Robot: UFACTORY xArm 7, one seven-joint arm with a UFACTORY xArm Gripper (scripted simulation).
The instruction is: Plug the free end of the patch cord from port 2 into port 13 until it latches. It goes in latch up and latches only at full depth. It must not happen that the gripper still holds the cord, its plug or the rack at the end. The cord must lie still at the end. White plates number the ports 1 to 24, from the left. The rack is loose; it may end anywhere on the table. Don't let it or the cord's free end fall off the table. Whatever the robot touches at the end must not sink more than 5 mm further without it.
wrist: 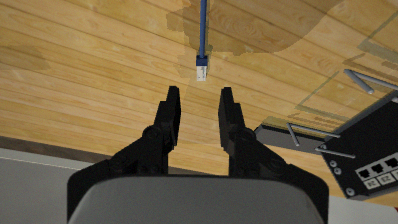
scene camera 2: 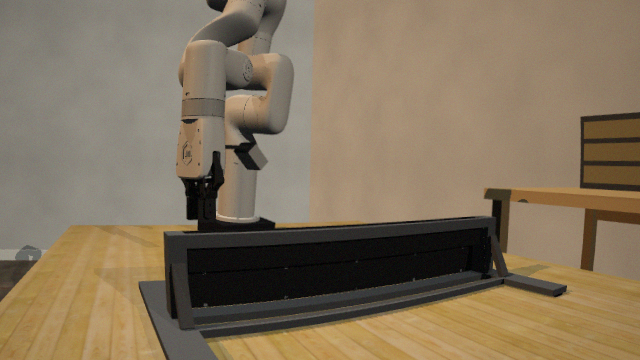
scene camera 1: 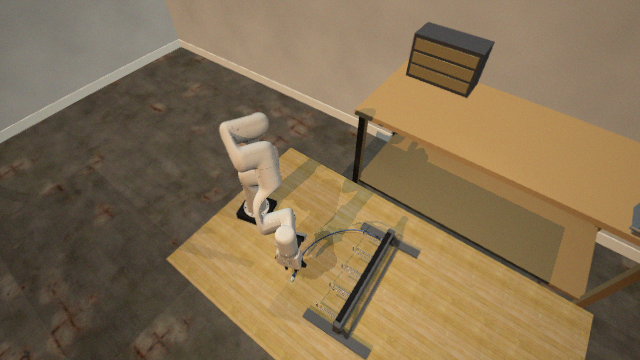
Labels:
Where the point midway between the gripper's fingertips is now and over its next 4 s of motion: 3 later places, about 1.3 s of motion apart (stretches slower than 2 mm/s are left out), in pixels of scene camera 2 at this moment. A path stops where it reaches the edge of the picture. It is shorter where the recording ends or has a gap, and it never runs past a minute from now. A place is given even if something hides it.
My gripper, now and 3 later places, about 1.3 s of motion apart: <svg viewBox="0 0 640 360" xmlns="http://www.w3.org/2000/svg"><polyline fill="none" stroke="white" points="200,221 201,249 201,259 201,265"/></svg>

